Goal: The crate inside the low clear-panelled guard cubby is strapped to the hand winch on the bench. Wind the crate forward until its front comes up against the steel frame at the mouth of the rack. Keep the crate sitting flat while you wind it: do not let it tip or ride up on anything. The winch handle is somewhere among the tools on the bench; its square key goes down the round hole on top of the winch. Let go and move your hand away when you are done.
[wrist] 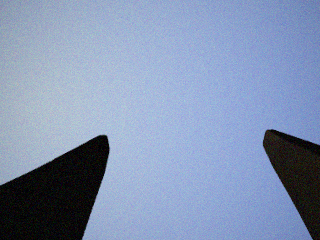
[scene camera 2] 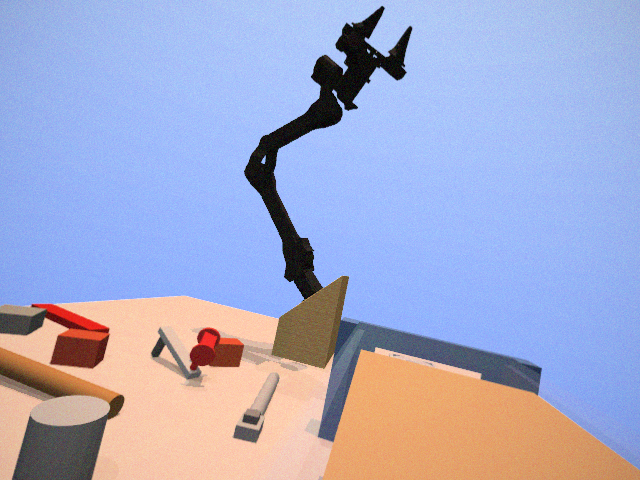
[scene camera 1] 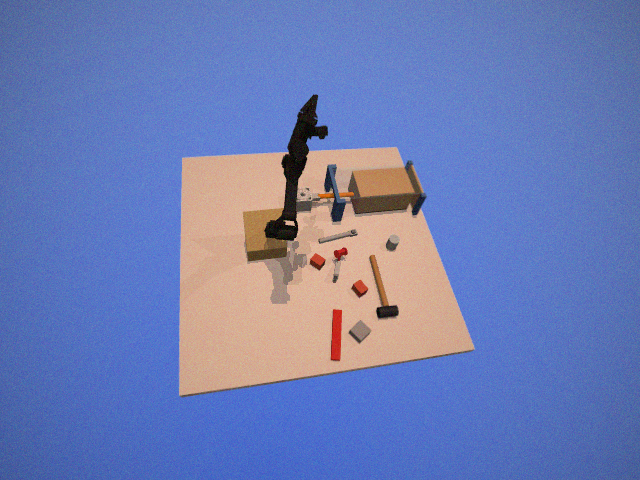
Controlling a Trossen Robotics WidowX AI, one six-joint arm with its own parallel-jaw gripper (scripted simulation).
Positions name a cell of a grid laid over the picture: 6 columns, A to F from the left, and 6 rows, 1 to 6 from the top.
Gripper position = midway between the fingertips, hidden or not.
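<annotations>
My gripper is visible in scene camera 2 (D1) and in scene camera 1 (C2), and it can be seen in the wrist view (D4) too.
</annotations>
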